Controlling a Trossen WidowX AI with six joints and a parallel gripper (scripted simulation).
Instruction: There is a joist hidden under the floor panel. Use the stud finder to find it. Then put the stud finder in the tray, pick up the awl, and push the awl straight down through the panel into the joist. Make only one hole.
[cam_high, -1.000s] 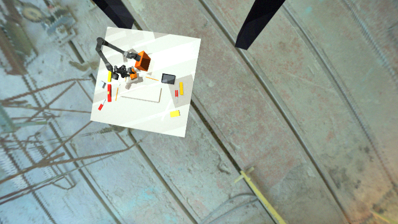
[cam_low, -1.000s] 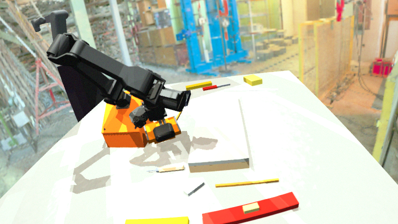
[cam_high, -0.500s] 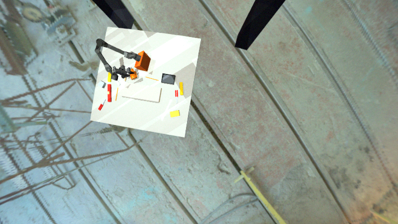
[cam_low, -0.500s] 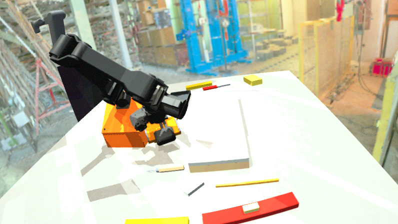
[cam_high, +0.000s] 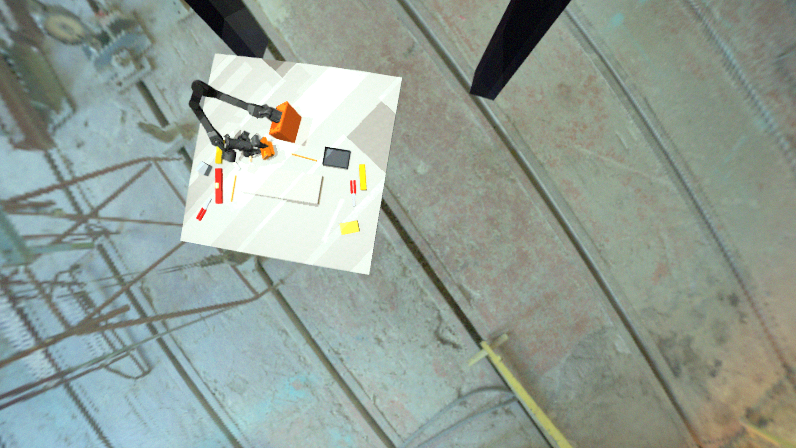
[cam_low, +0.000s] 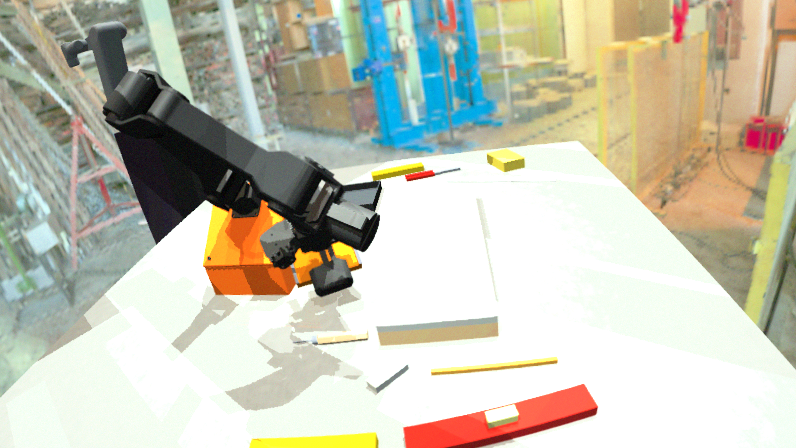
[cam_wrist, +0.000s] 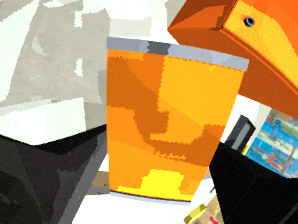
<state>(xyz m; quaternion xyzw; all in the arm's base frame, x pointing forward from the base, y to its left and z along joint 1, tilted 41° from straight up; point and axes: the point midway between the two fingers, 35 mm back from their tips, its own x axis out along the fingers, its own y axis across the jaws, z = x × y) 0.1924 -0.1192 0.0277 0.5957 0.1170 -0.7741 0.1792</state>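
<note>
My gripper tip is now 20 mm short of the awl, 140 mm to the left of it and 60 mm above it. Round my gripper tip: white block: 150 mm ahead, 210 mm to the right, 70 mm below; then red level: 300 mm ahead, 290 mm to the right, 60 mm below; then stud finder: 20 mm to the left, 20 mm below.
</note>
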